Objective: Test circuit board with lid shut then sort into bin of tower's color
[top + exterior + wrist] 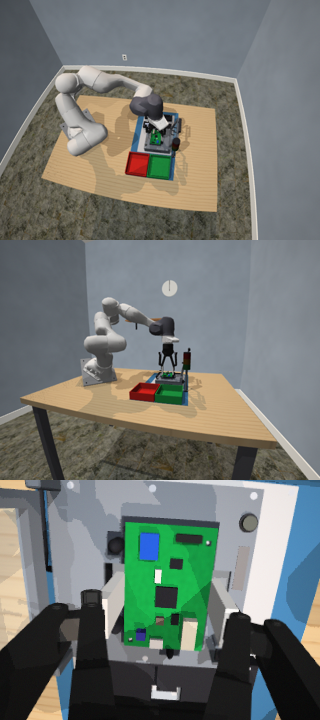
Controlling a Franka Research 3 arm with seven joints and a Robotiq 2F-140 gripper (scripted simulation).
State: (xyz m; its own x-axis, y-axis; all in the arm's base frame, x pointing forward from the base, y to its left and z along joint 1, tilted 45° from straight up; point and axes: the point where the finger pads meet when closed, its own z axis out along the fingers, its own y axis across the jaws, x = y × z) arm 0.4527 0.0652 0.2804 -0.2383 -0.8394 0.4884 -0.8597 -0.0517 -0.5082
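My gripper is now 2 cm above the green circuit board. Also, from my hand: tester plate: 1 cm ahead, 3 cm below; clear lid: 12 cm ahead, 3 cm to the right, 8 cm above; green bin: 1 cm behind, 21 cm to the right, 9 cm below.
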